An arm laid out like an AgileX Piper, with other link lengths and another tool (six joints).
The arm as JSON. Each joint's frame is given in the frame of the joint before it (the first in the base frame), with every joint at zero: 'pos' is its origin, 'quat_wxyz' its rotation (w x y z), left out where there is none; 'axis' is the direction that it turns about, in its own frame. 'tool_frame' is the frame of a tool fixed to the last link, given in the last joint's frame.
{
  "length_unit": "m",
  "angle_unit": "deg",
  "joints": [
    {
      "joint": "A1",
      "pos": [
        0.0,
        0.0,
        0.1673
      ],
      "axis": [
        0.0,
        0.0,
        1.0
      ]
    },
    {
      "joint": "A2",
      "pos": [
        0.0,
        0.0,
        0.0
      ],
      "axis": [
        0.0,
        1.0,
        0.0
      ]
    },
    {
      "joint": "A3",
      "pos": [
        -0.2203,
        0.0,
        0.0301
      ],
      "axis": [
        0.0,
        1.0,
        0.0
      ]
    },
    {
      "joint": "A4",
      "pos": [
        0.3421,
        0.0,
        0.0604
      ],
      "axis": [
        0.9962,
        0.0,
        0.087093
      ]
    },
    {
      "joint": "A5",
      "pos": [
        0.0,
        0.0,
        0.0
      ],
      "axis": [
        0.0,
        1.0,
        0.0
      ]
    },
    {
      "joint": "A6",
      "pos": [
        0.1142,
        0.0,
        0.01
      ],
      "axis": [
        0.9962,
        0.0,
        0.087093
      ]
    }
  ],
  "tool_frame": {
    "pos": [
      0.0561,
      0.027,
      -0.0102
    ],
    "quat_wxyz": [
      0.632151,
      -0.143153,
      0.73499,
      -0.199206
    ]
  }
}
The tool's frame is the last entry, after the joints.
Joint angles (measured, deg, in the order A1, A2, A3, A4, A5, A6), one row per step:
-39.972, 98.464, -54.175, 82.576, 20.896, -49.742
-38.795, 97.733, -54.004, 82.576, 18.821, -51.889
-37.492, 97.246, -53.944, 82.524, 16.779, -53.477
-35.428, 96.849, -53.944, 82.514, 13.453, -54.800
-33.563, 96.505, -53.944, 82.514, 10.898, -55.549
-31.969, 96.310, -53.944, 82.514, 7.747, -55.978
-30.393, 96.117, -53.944, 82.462, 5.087, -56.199
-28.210, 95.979, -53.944, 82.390, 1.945, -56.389
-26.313, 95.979, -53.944, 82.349, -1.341, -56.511
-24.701, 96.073, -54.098, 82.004, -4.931, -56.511
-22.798, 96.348, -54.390, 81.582, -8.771, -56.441
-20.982, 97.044, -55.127, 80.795, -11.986, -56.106
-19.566, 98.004, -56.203, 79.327, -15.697, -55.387
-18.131, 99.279, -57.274, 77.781, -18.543, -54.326
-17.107, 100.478, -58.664, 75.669, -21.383, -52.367
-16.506, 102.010, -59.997, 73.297, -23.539, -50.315
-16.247, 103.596, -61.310, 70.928, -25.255, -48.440
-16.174, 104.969, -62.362, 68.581, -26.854, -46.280
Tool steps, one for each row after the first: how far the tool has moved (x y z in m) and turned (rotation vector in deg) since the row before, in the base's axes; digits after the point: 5 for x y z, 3 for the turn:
0.00298, 0.00293, 0.00241, -3.152, 0.581, 0.923
0.00366, 0.00369, 0.00156, -2.648, 0.588, 0.742
0.00587, 0.00541, 0.00096, -3.126, 0.852, 0.299
0.00545, 0.00627, 0.00145, -2.217, 0.512, 0.326
0.00379, 0.00269, 0.00042, -2.241, 0.640, -0.621
0.00389, 0.00407, 0.00088, -1.842, 0.454, -0.356
0.00539, 0.00747, 0.00064, -2.096, 0.530, -0.142
0.00389, 0.00509, -0.00014, -2.060, 0.570, -0.605
0.00302, 0.00187, 0.00062, -2.417, 0.545, -1.021
0.00401, 0.00343, 0.00074, -2.580, 0.509, -0.921
0.00577, 0.00416, 0.00097, -2.327, 0.296, -0.441
0.00554, -0.00057, 0.00237, -2.938, 0.098, -1.024
0.00623, 0.00254, -0.00010, -2.168, 0.035, -0.427
0.00712, -0.00087, 0.00413, -2.152, -0.884, -0.901
0.00612, -0.00185, 0.00077, -1.765, -0.651, -0.607
0.00539, -0.00316, -0.00014, -1.593, -0.565, -0.454
0.00414, -0.00387, -0.00003, -1.307, -0.789, -0.610

